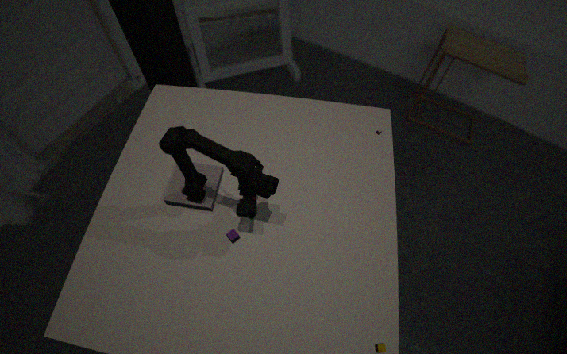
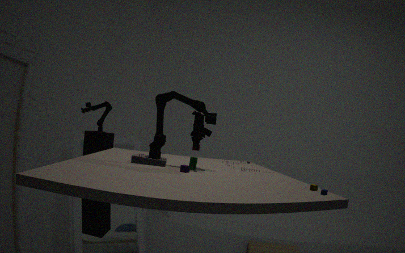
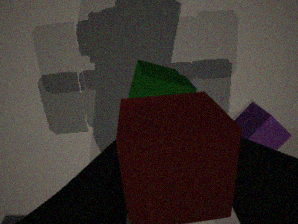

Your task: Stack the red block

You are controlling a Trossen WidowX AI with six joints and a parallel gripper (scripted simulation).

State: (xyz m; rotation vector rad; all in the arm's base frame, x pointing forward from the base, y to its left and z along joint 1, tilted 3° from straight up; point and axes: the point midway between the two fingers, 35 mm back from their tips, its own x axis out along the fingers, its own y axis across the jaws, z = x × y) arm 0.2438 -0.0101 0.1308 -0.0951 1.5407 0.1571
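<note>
My gripper tip is 120 mm above the grey ball, 60 mm past it and 20 mm to the right of it. From my gripper tip the other things lie so: purple block (120 mm to the right, 110 mm below, 40 mm behind); yellow block (580 mm ahead, 380 mm to the right, 110 mm below); red block (10 mm above).
</note>
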